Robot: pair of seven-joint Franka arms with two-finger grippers.
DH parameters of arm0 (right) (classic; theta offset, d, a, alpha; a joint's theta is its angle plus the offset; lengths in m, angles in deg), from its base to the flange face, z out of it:
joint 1: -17.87 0.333 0 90
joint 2: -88.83 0 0 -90
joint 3: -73.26 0.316 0.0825 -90
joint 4: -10.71 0 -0.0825 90
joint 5: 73.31 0.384 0 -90
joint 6: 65.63 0 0.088 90
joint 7: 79.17 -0.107 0 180
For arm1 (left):
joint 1: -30.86 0.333 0 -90
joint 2: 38.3 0 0 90
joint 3: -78.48 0.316 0.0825 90
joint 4: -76.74 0 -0.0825 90
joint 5: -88.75 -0.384 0 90
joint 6: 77.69 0 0.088 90
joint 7: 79.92 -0.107 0 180
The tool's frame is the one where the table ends.
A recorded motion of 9 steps. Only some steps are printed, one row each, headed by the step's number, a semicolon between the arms.
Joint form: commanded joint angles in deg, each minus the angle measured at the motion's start. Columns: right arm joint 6, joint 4, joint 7, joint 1, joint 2, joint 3, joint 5; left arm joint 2, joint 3, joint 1, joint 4, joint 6, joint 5, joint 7.
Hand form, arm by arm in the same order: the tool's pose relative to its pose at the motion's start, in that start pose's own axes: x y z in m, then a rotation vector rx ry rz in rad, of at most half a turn. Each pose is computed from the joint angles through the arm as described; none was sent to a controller.
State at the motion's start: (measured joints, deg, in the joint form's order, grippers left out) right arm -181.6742 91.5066 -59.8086 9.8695 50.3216 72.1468 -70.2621; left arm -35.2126 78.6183 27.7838 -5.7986 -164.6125 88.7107 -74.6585
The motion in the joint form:
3: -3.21 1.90 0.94 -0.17 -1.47 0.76 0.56; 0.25 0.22 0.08 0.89 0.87 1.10 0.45
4: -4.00 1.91 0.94 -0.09 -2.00 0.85 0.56; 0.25 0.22 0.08 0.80 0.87 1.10 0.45
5: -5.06 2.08 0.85 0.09 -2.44 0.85 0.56; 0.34 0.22 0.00 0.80 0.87 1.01 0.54
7: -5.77 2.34 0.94 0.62 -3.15 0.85 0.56; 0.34 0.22 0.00 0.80 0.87 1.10 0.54
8: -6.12 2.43 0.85 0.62 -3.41 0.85 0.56; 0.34 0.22 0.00 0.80 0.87 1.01 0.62
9: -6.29 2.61 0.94 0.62 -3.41 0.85 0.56; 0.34 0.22 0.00 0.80 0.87 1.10 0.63
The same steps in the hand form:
3: 0.0002 -0.0048 0.0292 0.0150 0.0019 -0.0168; -0.0002 -0.0007 -0.0034 -0.0183 -0.0057 -0.0118
4: 0.0019 -0.0059 0.0348 0.0141 0.0060 -0.0189; -0.0002 -0.0007 -0.0027 -0.0182 -0.0073 -0.0118
5: 0.0035 -0.0074 0.0401 0.0110 0.0131 -0.0199; 0.0002 -0.0001 -0.0018 -0.0165 -0.0088 -0.0121
7: 0.0050 -0.0134 0.0502 0.0116 0.0081 -0.0298; 0.0002 0.0001 -0.0018 -0.0181 -0.0089 -0.0120
8: 0.0051 -0.0132 0.0537 0.0114 0.0081 -0.0280; 0.0002 -0.0001 -0.0018 -0.0165 -0.0088 -0.0135
9: 0.0046 -0.0132 0.0549 0.0113 0.0079 -0.0294; 0.0002 0.0001 -0.0018 -0.0181 -0.0089 -0.0136

